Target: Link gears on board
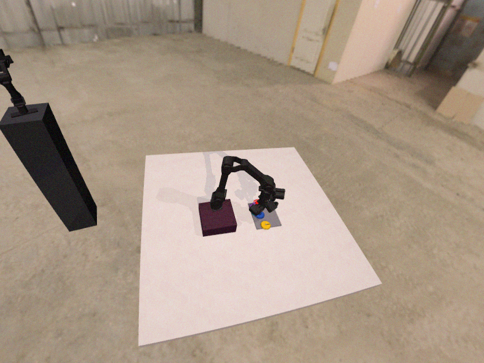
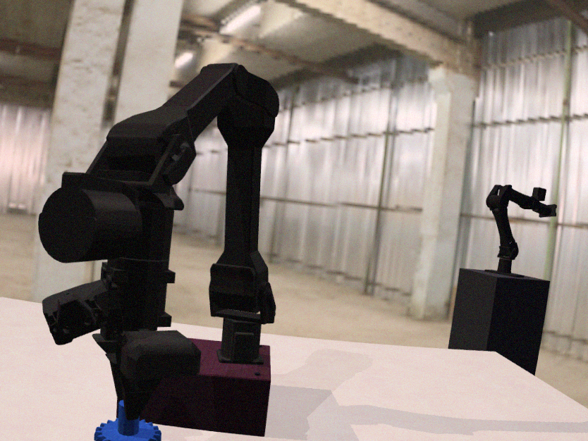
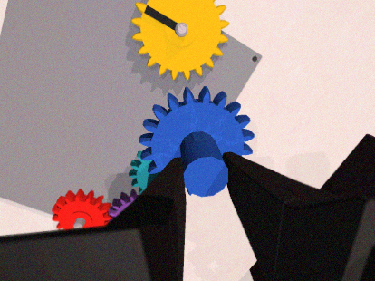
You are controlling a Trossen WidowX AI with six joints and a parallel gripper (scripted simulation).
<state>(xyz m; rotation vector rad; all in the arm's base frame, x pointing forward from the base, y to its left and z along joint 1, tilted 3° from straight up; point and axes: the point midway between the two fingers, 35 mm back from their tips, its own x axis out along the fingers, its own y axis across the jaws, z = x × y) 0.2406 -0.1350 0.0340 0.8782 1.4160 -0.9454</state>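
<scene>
Right now the blue gear is 1 cm below my gripper tip. Also, from my gripper tip: purple gear 10 cm to the left, 6 cm below, 2 cm ahead; then teal gear 6 cm to the left, 6 cm below, 1 cm ahead; then yellow gear 7 cm below, 6 cm to the right, 3 cm ahead.
</scene>
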